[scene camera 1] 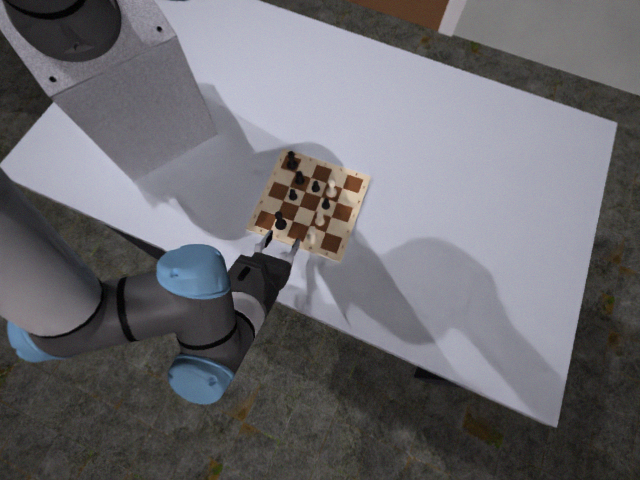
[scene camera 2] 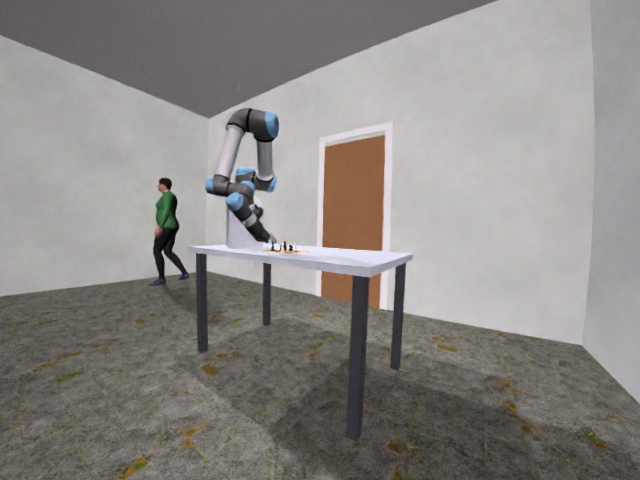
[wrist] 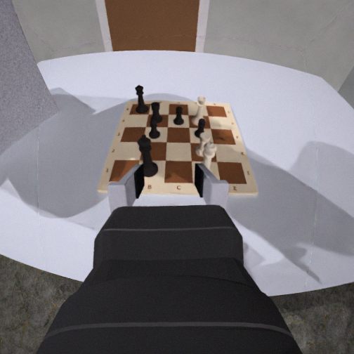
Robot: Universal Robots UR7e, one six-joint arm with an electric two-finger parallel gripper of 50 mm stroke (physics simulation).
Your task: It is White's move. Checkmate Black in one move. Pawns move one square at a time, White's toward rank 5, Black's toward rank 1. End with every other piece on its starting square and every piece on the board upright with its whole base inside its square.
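Places are measured from the arm's base along level axes (x right, y up, z back), in centimetres.
Pixels of known places: gripper, between the fingertips: (scene camera 1: pixel 284 238) (scene camera 2: pixel 271 242); arm's base, origin of its link: (scene camera 1: pixel 68 13).
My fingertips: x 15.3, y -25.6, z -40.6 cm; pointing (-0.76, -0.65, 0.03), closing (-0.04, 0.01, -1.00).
For each thing: its middle in the pictures, then the offset to it from my fingertips. "spot": a spot on its surface instead. Level surfaces: height alone.
- chessboard, a spot on its surface: (scene camera 1: pixel 364 179) spot: dx -21.5, dy -5.3, dz -10.7 cm
- D1, middle of its body: (scene camera 1: pixel 312 233) dx -3.9, dy -2.2, dz -4.5 cm
- D2, middle of its body: (scene camera 1: pixel 319 218) dx -8.1, dy -3.7, dz -4.6 cm
- D4, middle of its body: (scene camera 1: pixel 331 186) dx -15.7, dy -2.7, dz -4.7 cm
- tall black piece, middle of its body: (scene camera 1: pixel 279 218) dx -4.4, dy -2.2, dz +3.1 cm
- B3, middle of its body: (scene camera 1: pixel 292 193) dx -11.6, dy -3.7, dz +3.0 cm
- C4, middle of its body: (scene camera 1: pixel 315 185) dx -15.4, dy -3.7, dz -1.0 cm
- D3, middle of its body: (scene camera 1: pixel 326 202) dx -12.1, dy -3.7, dz -4.6 cm
- white table's, height of its surface: dy -5.9 cm
The chessboard (scene camera 1: pixel 364 179) (wrist: pixel 247 190) lies on the table, its rank 1 edge nearest my gripper. White pieces stand on D1 (scene camera 1: pixel 311 237) (wrist: pixel 209 151), D2 (scene camera 1: pixel 320 220) (wrist: pixel 202 146) and D4 (scene camera 1: pixel 331 190) (wrist: pixel 199 112). A tall black piece (scene camera 1: pixel 280 223) (wrist: pixel 147 157) stands on B1, another (scene camera 1: pixel 292 162) (wrist: pixel 141 102) on A5, and a black piece (scene camera 1: pixel 299 178) (wrist: pixel 156 113) on B4. Black pawns stand on B3 (scene camera 1: pixel 293 195) (wrist: pixel 154 130), C4 (scene camera 1: pixel 315 186) (wrist: pixel 179 116) and D3 (scene camera 1: pixel 325 204) (wrist: pixel 201 128). All look upright. My gripper (scene camera 1: pixel 282 238) (wrist: pixel 169 173) is open and empty, tilted at the rank 1 edge; its right finger partly hides D1's base.
The grey robot pedestal (scene camera 1: pixel 134 113) (wrist: pixel 22 75) stands beyond the A side of the board. The white table's (scene camera 1: pixel 465 155) (scene camera 2: pixel 330 258) near edge runs under the wrist. A person in green (scene camera 2: pixel 166 209) stands behind, away from the table.
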